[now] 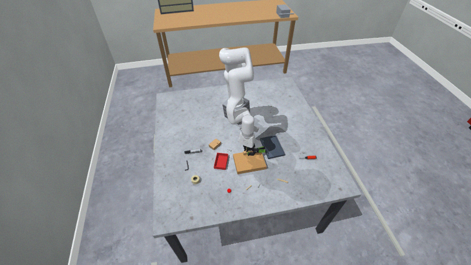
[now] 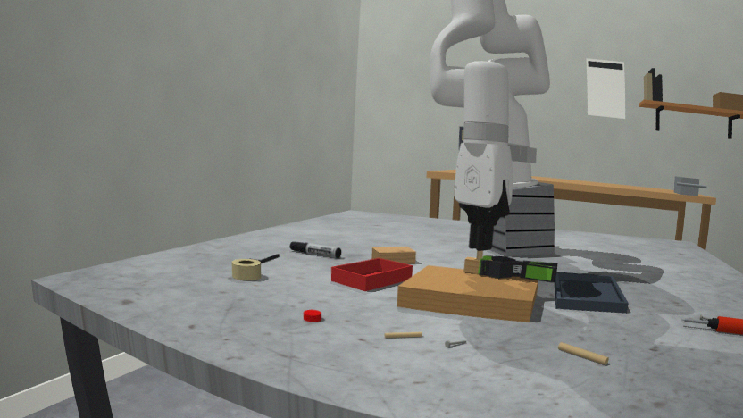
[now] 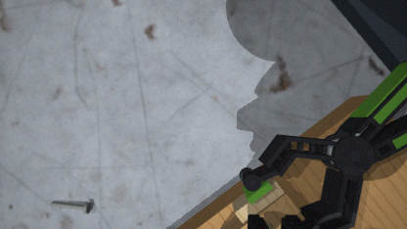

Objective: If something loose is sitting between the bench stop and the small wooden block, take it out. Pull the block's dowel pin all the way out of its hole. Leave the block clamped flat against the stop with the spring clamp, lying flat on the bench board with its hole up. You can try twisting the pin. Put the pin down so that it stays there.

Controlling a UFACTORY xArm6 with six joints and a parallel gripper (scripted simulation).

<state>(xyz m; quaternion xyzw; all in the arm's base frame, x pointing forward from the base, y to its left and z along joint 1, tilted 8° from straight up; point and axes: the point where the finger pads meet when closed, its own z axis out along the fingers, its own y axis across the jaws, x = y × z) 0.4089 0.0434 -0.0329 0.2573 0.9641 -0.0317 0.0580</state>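
Now: the dowel pin 2 cm below my hand. Round my hand: red tray 4 cm ahead, 18 cm to the right, 9 cm below; then bench board 5 cm ahead, 1 cm to the left, 7 cm below; then wooden block 5 cm below.
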